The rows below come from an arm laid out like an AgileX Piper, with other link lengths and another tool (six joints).
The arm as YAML. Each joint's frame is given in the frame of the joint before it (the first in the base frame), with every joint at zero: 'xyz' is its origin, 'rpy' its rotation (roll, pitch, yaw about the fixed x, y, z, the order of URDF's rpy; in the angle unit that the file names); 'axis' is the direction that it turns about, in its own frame. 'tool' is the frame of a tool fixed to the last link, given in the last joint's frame.
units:
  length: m
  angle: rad
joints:
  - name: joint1
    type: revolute
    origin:
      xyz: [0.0, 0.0, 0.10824]
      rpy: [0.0, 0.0, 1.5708]
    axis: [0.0, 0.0, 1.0]
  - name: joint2
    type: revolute
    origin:
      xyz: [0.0, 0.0, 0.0]
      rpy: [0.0, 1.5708, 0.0]
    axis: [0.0, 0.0, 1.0]
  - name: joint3
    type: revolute
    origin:
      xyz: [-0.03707, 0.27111, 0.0]
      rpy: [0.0, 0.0, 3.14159]
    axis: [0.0, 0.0, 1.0]
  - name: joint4
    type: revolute
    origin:
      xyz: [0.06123, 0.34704, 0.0]
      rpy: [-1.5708, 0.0, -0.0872]
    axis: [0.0, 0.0, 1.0]
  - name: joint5
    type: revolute
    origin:
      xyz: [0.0, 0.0, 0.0]
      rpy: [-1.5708, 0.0, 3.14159]
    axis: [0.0, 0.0, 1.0]
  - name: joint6
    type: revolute
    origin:
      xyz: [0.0, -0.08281, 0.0]
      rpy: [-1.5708, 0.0, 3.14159]
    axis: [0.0, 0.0, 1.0]
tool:
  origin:
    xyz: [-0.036, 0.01, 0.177]
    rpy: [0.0, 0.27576, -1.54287]
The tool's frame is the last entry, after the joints.
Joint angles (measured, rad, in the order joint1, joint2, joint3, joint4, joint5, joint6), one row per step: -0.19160 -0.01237 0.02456 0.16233 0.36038 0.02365; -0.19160 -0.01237 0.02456 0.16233 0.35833 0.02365; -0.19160 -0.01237 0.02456 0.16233 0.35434 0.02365; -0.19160 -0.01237 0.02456 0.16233 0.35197 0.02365; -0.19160 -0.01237 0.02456 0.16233 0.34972 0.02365; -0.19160 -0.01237 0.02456 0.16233 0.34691 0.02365; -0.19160 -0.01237 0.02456 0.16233 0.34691 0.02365; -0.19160 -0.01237 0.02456 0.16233 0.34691 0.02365; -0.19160 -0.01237 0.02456 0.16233 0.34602 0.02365; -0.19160 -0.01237 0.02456 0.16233 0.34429 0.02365; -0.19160 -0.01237 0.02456 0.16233 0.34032 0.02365; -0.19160 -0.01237 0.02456 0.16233 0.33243 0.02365; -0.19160 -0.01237 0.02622 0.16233 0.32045 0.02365; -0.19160 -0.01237 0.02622 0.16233 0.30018 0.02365; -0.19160 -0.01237 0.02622 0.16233 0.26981 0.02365; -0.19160 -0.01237 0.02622 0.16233 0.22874 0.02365; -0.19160 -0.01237 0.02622 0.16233 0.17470 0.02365
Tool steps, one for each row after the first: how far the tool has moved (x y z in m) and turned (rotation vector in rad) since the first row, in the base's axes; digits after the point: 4 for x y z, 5 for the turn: 0.0002 -0.0001 0.0005 -0.00036 -0.00199 -0.00033; 0.0006 -0.0003 0.0014 -0.00106 -0.00587 -0.00097; 0.0008 -0.0005 0.0020 -0.00148 -0.00817 -0.00136; 0.0010 -0.0006 0.0025 -0.00188 -0.01035 -0.00172; 0.0013 -0.0008 0.0032 -0.00237 -0.01308 -0.00217; 0.0013 -0.0008 0.0032 -0.00237 -0.01308 -0.00217; 0.0013 -0.0008 0.0032 -0.00237 -0.01308 -0.00217; 0.0014 -0.0008 0.0034 -0.00253 -0.01395 -0.00231; 0.0016 -0.0009 0.0038 -0.00283 -0.01563 -0.00259; 0.0019 -0.0011 0.0048 -0.00353 -0.01948 -0.00323; 0.0027 -0.0016 0.0066 -0.00492 -0.02714 -0.00450; 0.0037 -0.0022 0.0085 -0.00672 -0.03715 -0.00644; 0.0055 -0.0034 0.0134 -0.01029 -0.05683 -0.00970; 0.0079 -0.0051 0.0208 -0.01564 -0.08632 -0.01460; 0.0109 -0.0073 0.0309 -0.02287 -0.12620 -0.02122; 0.0142 -0.0101 0.0444 -0.03239 -0.17868 -0.02992
